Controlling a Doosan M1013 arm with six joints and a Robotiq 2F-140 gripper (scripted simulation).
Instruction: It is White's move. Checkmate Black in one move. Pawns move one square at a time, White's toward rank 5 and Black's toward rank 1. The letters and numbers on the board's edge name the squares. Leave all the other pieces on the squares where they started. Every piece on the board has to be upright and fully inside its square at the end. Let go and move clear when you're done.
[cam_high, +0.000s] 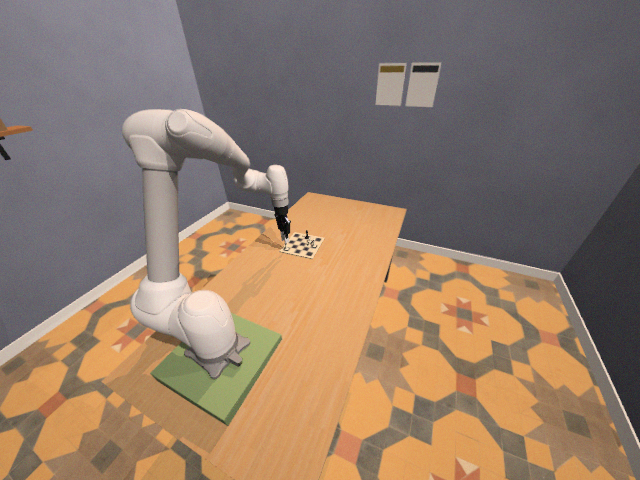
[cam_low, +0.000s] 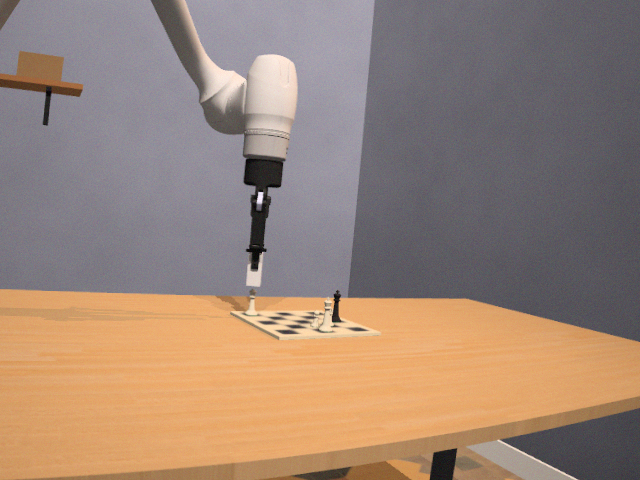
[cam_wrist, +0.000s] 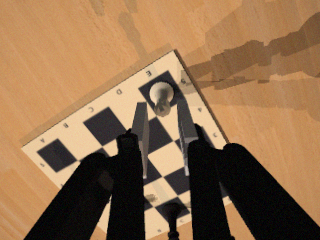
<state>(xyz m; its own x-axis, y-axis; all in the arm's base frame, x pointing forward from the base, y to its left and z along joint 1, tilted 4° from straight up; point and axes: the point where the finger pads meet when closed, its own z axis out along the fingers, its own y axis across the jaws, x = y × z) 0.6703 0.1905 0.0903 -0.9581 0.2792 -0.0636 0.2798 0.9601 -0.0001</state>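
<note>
Right now my hand is 16 cm short of the black king, 6 cm above it and 4 cm to the left of it. The rest, counted from my hand: tall white piece: 13 cm to the right, 11 cm ahead, 6 cm below; then small chessboard: 10 cm below, 9 cm ahead, 6 cm to the right; then white pawn: 10 cm to the right, 10 cm ahead, 8 cm below.
</note>
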